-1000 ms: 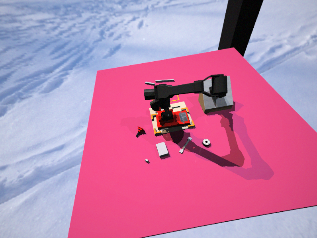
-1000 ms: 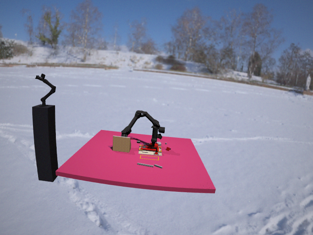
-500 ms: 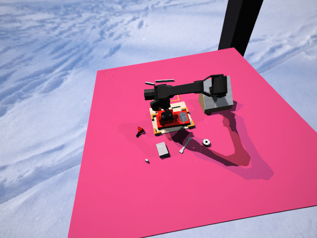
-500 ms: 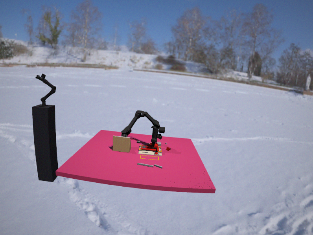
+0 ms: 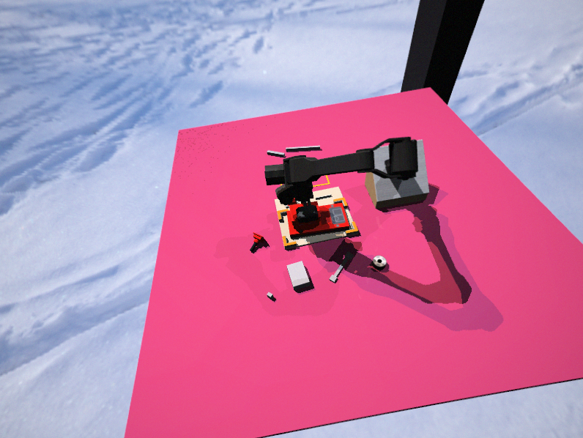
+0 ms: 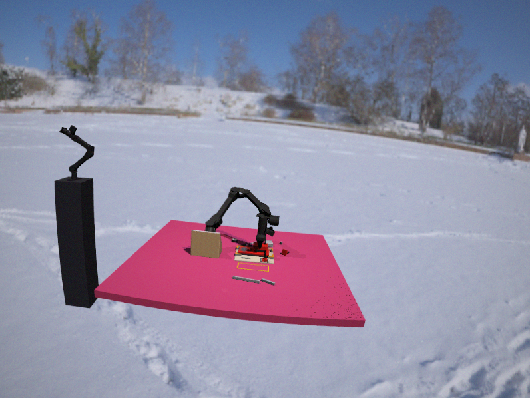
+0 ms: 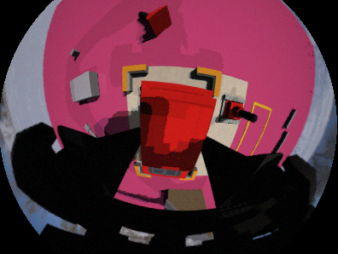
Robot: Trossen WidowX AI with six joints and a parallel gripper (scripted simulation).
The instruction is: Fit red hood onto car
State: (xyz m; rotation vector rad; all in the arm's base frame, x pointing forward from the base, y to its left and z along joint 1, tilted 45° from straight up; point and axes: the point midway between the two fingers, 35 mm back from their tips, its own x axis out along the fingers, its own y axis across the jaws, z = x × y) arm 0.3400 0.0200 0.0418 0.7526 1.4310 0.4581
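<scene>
My gripper tip is 3 cm above the grey engine block. Also, from my gripper tip: wheel 22 cm to the left, 16 cm behind, 5 cm below; red hood 1 cm above; beige jig 5 cm below, 3 cm behind, 1 cm to the right.
</scene>
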